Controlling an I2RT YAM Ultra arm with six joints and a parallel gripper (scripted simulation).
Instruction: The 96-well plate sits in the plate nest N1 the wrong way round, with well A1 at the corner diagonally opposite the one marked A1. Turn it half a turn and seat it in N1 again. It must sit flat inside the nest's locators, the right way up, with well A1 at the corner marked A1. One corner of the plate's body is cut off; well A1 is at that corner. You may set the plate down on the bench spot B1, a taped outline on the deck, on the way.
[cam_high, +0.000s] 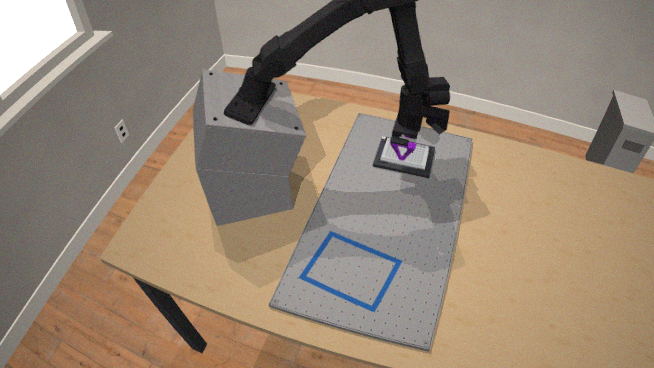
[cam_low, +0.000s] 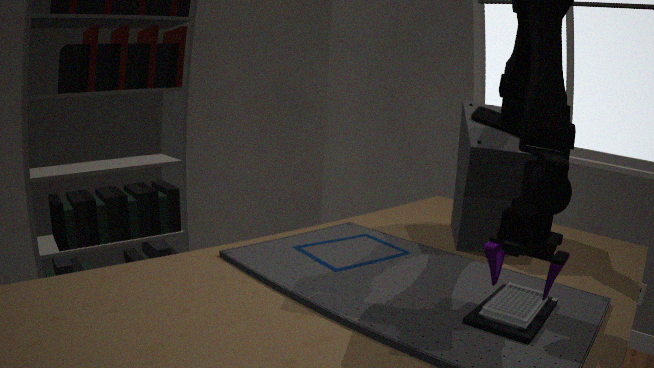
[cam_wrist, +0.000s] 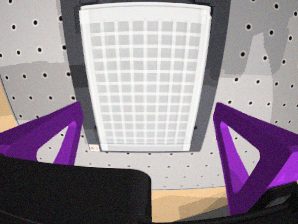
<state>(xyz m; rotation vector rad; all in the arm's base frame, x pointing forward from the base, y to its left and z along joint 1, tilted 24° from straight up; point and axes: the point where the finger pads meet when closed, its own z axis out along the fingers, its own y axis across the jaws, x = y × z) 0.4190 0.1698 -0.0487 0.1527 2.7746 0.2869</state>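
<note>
The white 96-well plate lies 3 cm below my hand. From my hand the other things lie so: dark plate nest N1 (4 cm below); then light mark (7 cm behind, 6 cm to the left, 4 cm below).
</note>
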